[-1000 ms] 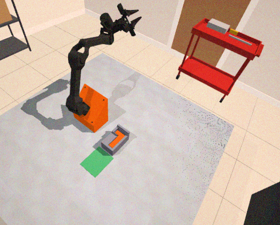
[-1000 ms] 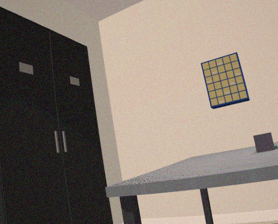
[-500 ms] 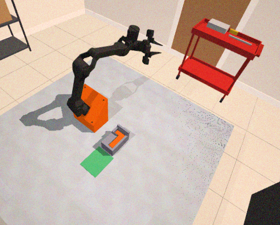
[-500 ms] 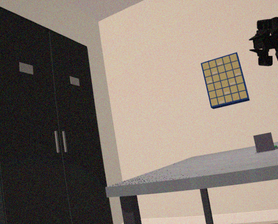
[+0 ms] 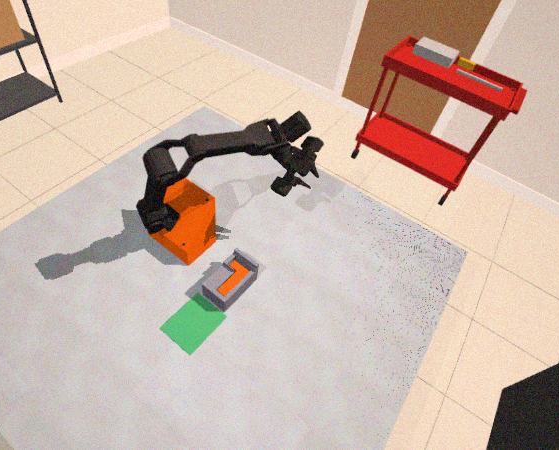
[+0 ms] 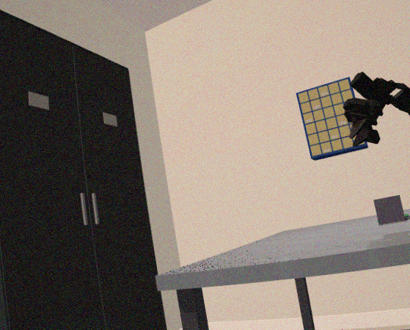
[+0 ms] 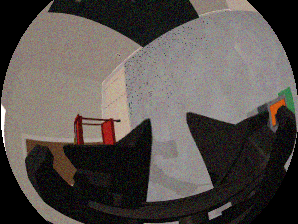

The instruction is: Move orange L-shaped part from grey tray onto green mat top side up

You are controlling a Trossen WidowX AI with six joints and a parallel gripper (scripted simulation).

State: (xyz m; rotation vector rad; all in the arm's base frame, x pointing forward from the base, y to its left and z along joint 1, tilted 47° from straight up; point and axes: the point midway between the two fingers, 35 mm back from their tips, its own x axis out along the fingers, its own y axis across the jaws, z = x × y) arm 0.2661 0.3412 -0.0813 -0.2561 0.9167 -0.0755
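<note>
The orange L-shaped part lies 4 cm behind my gripper tip, 29 cm to the right of it and 23 cm below it. From my gripper tip the other things lie so: green mat (3 cm behind, 45 cm to the right, 29 cm below); then tray (4 cm behind, 30 cm to the right, 29 cm below).
</note>
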